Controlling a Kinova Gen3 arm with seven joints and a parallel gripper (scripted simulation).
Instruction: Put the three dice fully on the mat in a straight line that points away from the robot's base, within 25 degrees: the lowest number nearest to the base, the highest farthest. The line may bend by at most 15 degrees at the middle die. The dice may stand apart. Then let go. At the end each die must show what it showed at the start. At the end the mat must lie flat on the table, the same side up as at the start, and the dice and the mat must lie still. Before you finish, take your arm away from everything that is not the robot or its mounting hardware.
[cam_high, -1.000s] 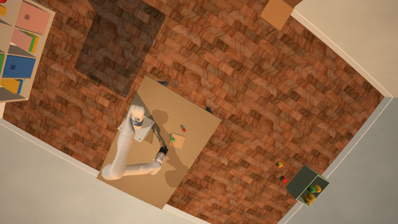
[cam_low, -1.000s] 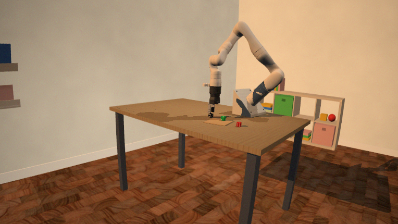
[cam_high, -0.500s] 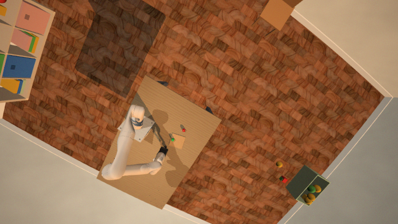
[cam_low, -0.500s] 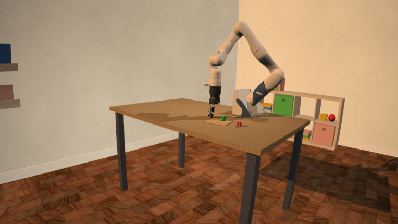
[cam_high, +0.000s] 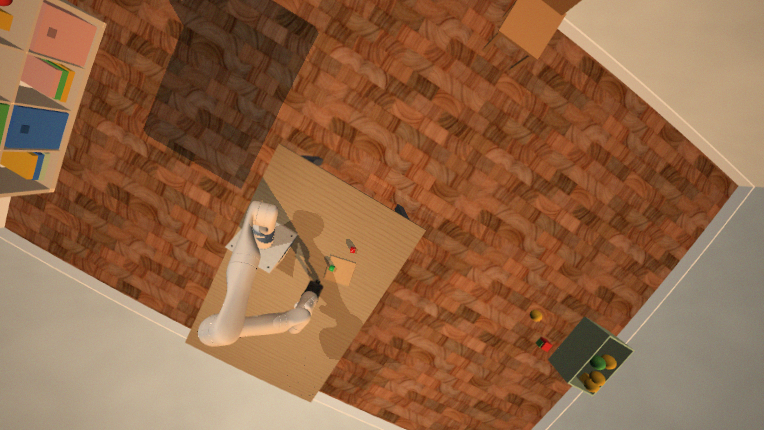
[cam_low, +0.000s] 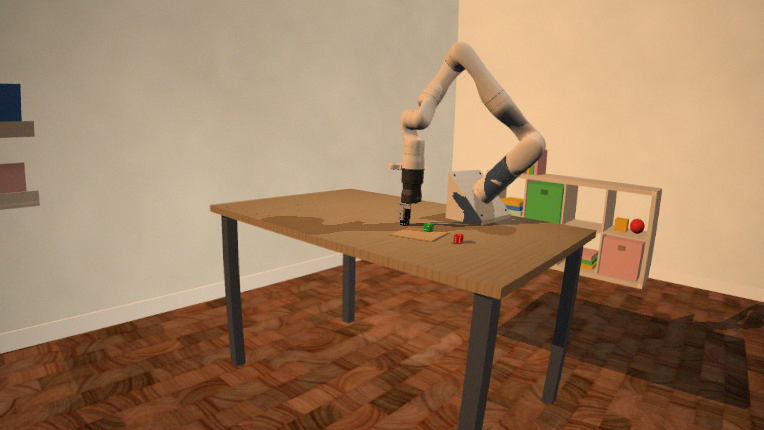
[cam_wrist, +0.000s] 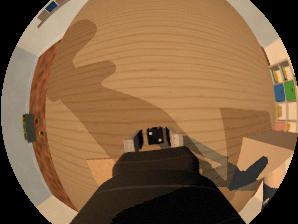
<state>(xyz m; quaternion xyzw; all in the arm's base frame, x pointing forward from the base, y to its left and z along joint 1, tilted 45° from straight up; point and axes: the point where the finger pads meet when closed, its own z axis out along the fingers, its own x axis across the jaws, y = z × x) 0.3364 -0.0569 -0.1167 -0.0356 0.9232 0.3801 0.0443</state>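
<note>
The black die is 30 mm below my hand. Also, from my hand: red die: 270 mm to the left, 70 mm ahead, 30 mm below; green die: 120 mm to the left, 30 mm ahead, 20 mm below; tan mat: 120 mm to the left, 70 mm ahead, 40 mm below.
</note>
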